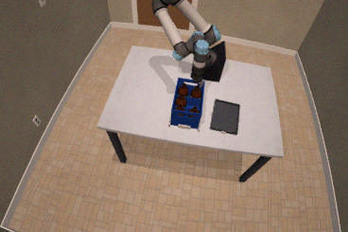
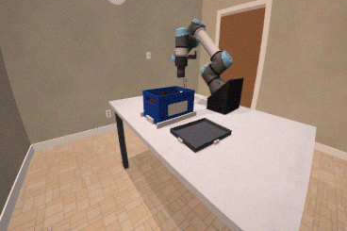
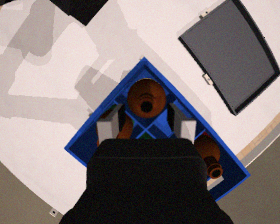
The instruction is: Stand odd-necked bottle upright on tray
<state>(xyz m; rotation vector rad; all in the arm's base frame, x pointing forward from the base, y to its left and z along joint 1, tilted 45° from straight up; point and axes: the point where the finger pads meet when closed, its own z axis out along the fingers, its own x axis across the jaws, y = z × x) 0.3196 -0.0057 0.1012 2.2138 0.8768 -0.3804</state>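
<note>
Right now the blue crate is 9 cm ahead of my hand, 5 cm to the right of it and 13 cm below it. Round my hand: dark tray 10 cm ahead, 23 cm to the left, 20 cm below; then bottle 17 cm ahead, 10 cm to the right, 12 cm below.
</note>
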